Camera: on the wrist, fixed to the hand. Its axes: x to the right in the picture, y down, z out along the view.
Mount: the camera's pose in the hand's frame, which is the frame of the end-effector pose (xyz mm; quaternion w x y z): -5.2 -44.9 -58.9 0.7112 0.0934 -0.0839 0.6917
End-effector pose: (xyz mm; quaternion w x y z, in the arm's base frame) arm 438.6 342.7 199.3 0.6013 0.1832 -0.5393 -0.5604
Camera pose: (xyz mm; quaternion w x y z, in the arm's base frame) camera 468.6 310.9 139.3 0.7529 -0.2336 -0.6130 0.0524
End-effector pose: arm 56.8 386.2 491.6 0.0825 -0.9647 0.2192 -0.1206
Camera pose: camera 54.5 422.2 556.5 0.2506 -0.5369 0.8050 0.0318
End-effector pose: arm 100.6 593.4 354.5 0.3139 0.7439 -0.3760 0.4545
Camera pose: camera 111.0 665.8 367.1 0.1922 -0.3365 0.7659 -0.5131
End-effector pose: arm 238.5 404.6 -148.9 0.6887 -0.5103 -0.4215 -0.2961
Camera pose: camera 214.8 334.7 -140.4 0.7069 -0.6150 -0.0322 0.3480
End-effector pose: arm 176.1 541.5 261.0 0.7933 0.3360 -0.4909 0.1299
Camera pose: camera 238.4 547.8 221.1 0.4018 -0.0156 -0.6359 0.6587
